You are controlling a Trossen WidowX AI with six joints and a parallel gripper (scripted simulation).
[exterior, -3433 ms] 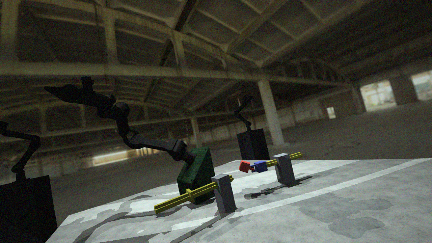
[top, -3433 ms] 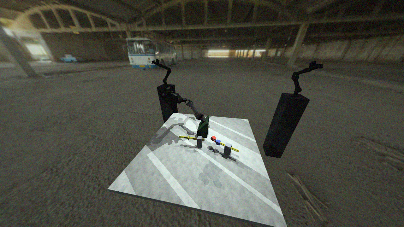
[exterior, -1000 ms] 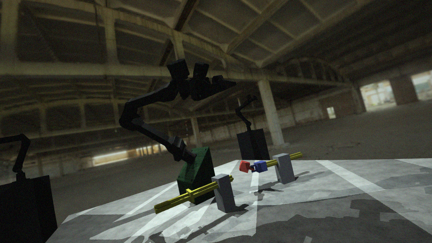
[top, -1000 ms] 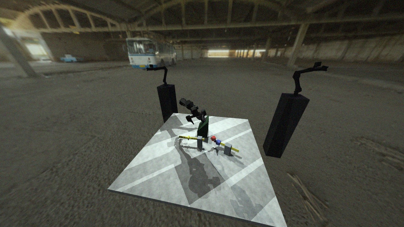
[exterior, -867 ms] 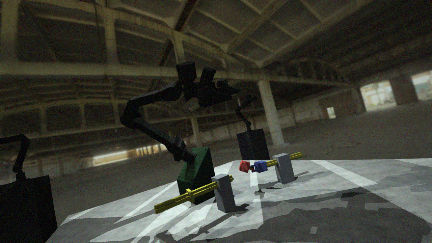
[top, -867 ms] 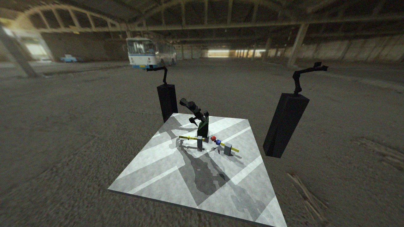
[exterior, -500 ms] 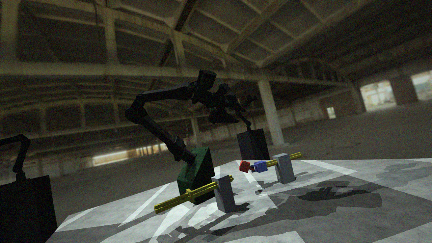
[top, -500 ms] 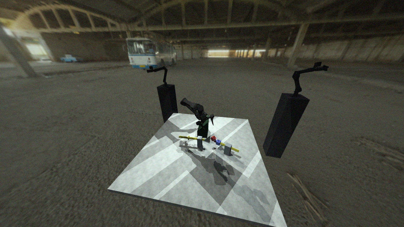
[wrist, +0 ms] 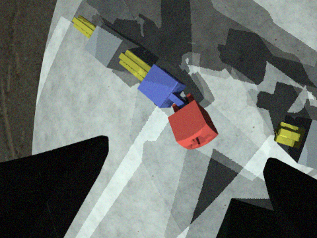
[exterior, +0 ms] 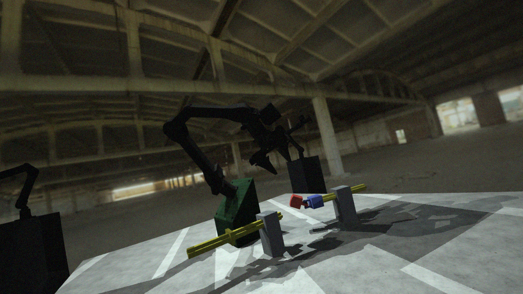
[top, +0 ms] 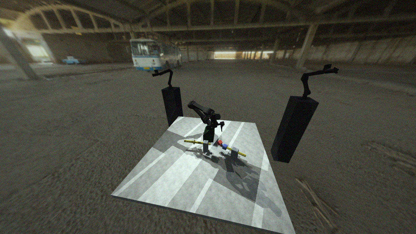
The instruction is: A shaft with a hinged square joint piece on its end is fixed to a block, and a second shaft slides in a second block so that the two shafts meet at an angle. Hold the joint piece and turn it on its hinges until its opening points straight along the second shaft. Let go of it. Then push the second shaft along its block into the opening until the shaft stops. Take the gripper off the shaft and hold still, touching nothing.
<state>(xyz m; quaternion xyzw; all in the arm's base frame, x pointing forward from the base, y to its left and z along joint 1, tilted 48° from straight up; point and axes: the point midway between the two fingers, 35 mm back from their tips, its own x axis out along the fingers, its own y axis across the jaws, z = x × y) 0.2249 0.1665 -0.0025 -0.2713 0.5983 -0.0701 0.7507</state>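
The red joint piece lies 30 mm to the left of my gripper tip and 130 mm below it.
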